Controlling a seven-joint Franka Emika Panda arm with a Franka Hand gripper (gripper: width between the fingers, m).
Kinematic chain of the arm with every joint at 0, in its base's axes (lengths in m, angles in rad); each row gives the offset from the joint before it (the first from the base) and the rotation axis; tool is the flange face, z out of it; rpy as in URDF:
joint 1: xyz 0 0 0.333 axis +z
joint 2: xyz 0 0 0 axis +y
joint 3: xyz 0 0 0.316 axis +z
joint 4: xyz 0.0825 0 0 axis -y
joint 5: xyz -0.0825 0 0.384 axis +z
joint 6: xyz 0 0 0 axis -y
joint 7: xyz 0.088 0 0 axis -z
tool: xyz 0 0 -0.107 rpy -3.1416 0 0
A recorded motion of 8 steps. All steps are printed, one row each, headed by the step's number.
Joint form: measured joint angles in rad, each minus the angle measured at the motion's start. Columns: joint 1, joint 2, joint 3, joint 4, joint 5, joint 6, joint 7.
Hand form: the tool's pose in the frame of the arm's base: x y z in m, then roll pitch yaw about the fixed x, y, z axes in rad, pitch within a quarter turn. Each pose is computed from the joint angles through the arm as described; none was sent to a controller.
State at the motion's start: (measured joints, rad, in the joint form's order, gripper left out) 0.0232 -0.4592 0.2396 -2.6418 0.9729 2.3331 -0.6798
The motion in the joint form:
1: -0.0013 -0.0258 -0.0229 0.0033 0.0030 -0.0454 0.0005
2: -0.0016 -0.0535 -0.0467 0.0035 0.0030 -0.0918 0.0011
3: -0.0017 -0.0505 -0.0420 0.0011 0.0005 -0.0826 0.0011
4: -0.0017 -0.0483 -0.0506 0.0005 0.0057 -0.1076 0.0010
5: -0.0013 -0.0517 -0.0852 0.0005 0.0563 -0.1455 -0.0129
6: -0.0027 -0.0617 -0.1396 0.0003 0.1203 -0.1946 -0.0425
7: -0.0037 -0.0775 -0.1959 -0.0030 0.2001 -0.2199 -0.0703
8: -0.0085 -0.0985 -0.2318 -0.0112 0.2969 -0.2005 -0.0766
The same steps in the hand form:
1: 0.3846 0.1118 0.4165 -2.5461 -0.3547 0.1752
2: 0.3807 0.1069 0.4256 -2.5169 -0.3540 0.1729
3: 0.3808 0.1075 0.4236 -2.5253 -0.3541 0.1750
4: 0.3796 0.1067 0.4215 -2.5044 -0.3364 0.1737
5: 0.3797 0.0986 0.4236 -2.4280 -0.3291 0.1273
6: 0.3802 0.0841 0.4293 -2.3274 -0.3346 0.0669
7: 0.3813 0.0668 0.4377 -2.2196 -0.3536 -0.0244
8: 0.3828 0.0504 0.4467 -2.1202 -0.3674 -0.1565

